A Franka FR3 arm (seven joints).
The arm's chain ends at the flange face. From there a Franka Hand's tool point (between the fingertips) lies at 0.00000 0.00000 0.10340 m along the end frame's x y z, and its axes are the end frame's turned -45 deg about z.
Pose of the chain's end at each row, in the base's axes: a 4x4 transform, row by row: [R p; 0 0 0 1], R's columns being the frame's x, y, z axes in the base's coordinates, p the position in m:
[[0.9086 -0.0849 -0.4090 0.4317], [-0.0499 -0.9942 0.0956 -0.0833], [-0.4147 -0.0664 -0.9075 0.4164], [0 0 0 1]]
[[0.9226 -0.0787 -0.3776 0.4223], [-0.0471 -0.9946 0.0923 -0.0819], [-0.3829 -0.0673 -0.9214 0.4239], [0 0 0 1]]
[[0.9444 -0.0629 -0.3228 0.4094], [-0.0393 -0.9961 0.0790 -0.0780], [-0.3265 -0.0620 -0.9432 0.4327], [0 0 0 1]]
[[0.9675 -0.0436 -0.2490 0.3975], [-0.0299 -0.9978 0.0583 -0.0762], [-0.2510 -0.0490 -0.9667 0.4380], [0 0 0 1]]
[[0.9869 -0.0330 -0.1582 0.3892], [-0.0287 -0.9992 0.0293 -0.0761], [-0.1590 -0.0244 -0.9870 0.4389], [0 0 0 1]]
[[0.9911 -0.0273 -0.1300 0.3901], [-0.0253 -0.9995 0.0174 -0.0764], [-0.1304 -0.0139 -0.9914 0.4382], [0 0 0 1]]
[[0.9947 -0.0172 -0.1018 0.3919], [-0.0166 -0.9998 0.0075 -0.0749], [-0.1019 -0.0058 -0.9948 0.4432], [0 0 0 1]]
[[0.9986 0.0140 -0.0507 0.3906], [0.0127 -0.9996 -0.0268 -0.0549], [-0.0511 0.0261 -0.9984 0.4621], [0 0 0 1]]
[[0.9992 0.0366 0.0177 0.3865], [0.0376 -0.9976 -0.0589 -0.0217], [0.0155 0.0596 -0.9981 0.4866], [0 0 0 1]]
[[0.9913 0.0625 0.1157 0.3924], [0.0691 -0.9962 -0.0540 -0.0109], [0.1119 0.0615 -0.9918 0.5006], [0 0 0 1]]
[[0.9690 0.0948 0.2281 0.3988], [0.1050 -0.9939 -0.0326 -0.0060], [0.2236 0.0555 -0.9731 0.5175], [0 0 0 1]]
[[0.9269 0.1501 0.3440 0.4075], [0.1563 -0.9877 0.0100 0.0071], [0.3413 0.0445 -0.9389 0.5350], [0 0 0 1]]
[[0.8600 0.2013 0.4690 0.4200], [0.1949 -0.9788 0.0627 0.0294], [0.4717 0.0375 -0.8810 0.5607], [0 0 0 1]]
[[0.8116 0.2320 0.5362 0.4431], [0.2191 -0.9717 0.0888 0.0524], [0.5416 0.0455 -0.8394 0.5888], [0 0 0 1]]
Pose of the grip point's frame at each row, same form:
[[0.7025 0.5824 -0.4090 0.3894], [0.6677 -0.7383 0.0956 -0.0734], [-0.2463 -0.3402 -0.9075 0.3226], [0 0 0 1]]
[[0.7080 0.5967 -0.3776 0.3833], [0.6700 -0.7366 0.0923 -0.0724], [-0.2232 -0.3183 -0.9214 0.3286], [0 0 0 1]]
[[0.7123 0.6233 -0.3228 0.3760], [0.6766 -0.7321 0.0790 -0.0698], [-0.1870 -0.2747 -0.9432 0.3352], [0 0 0 1]]
[[0.7150 0.6533 -0.2490 0.3718], [0.6844 -0.7267 0.0583 -0.0702], [-0.1428 -0.2121 -0.9667 0.3380], [0 0 0 1]]
[[0.7212 0.6745 -0.1582 0.3728], [0.6862 -0.7268 0.0293 -0.0731], [-0.0952 -0.1297 -0.9870 0.3368], [0 0 0 1]]
[[0.7201 0.6815 -0.1300 0.3767], [0.6889 -0.7246 0.0174 -0.0746], [-0.0824 -0.1020 -0.9914 0.3357], [0 0 0 1]]
[[0.7155 0.6912 -0.1018 0.3814], [0.6952 -0.7187 0.0075 -0.0741], [-0.0680 -0.0762 -0.9948 0.3403], [0 0 0 1]]
[[0.6962 0.7160 -0.0507 0.3854], [0.7158 -0.6978 -0.0268 -0.0577], [-0.0546 -0.0177 -0.9984 0.3589], [0 0 0 1]]
[[0.6807 0.7324 0.0177 0.3883], [0.7320 -0.6788 -0.0589 -0.0278], [-0.0312 0.0531 -0.9981 0.3834], [0 0 0 1]]
[[0.6568 0.7451 0.1157 0.4044], [0.7533 -0.6556 -0.0540 -0.0165], [0.0356 0.1226 -0.9918 0.3980], [0 0 0 1]]
[[0.6182 0.7522 0.2281 0.4224], [0.7770 -0.6285 -0.0326 -0.0094], [0.1189 0.1974 -0.9731 0.4169], [0 0 0 1]]
[[0.5493 0.7616 0.3440 0.4431], [0.8089 -0.5879 0.0100 0.0081], [0.2099 0.2728 -0.9389 0.4379], [0 0 0 1]]
[[0.4658 0.7505 0.4690 0.4685], [0.8299 -0.5543 0.0627 0.0359], [0.3070 0.3601 -0.8810 0.4696], [0 0 0 1]]
[[0.4098 0.7379 0.5362 0.4985], [0.8420 -0.5322 0.0888 0.0616], [0.3508 0.4151 -0.8394 0.5020], [0 0 0 1]]

